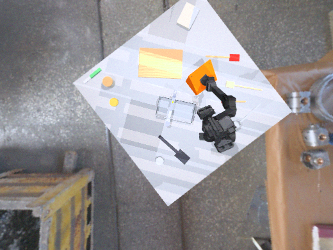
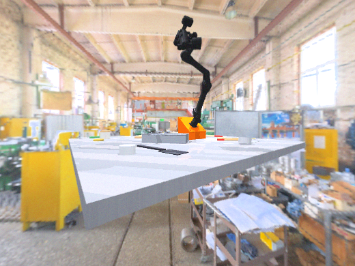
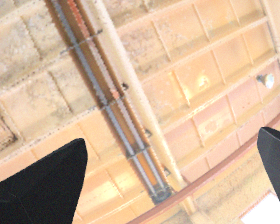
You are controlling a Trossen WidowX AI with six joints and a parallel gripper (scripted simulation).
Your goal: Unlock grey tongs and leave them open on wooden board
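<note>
The yellow lock piece is 10 mm ahead of my gripper tip, 180 mm to the right of it and 720 mm below it. Round my gripper tip: white puck 420 mm ahead, 90 mm to the left, 770 mm below; then roasting tin 30 mm ahead, 120 mm to the right, 760 mm below; then black spatula 270 mm ahead, 120 mm to the left, 780 mm below.
</note>
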